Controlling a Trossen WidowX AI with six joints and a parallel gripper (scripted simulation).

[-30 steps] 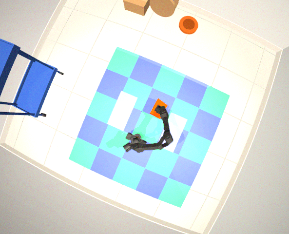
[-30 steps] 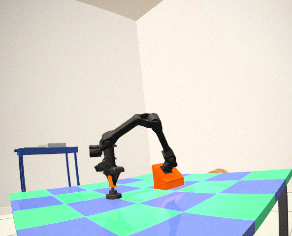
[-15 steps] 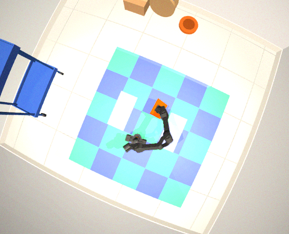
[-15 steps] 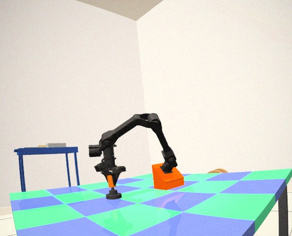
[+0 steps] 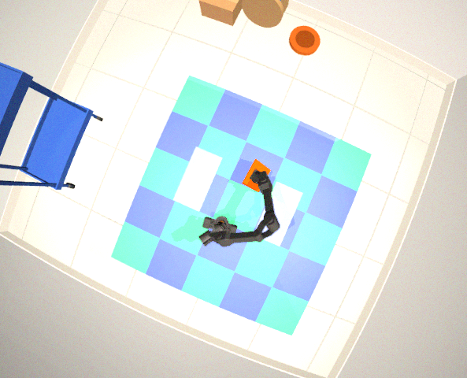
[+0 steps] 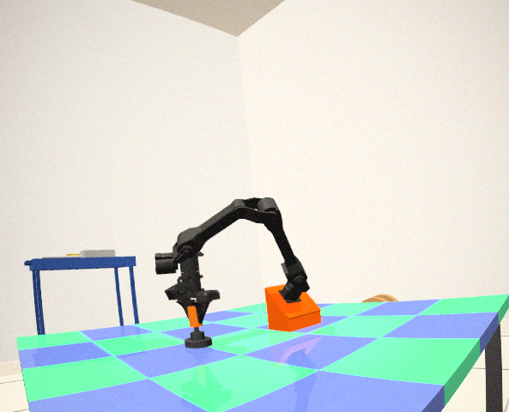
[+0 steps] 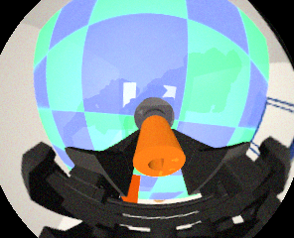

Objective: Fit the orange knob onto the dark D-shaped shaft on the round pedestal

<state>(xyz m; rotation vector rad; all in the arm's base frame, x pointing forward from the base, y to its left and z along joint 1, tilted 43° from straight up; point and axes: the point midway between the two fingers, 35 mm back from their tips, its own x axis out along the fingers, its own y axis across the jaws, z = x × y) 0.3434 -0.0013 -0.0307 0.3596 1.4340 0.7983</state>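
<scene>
The orange knob lies 20 mm above my gripper tip. The rest, counted from my gripper tip: dark round pedestal: 40 mm below.
</scene>
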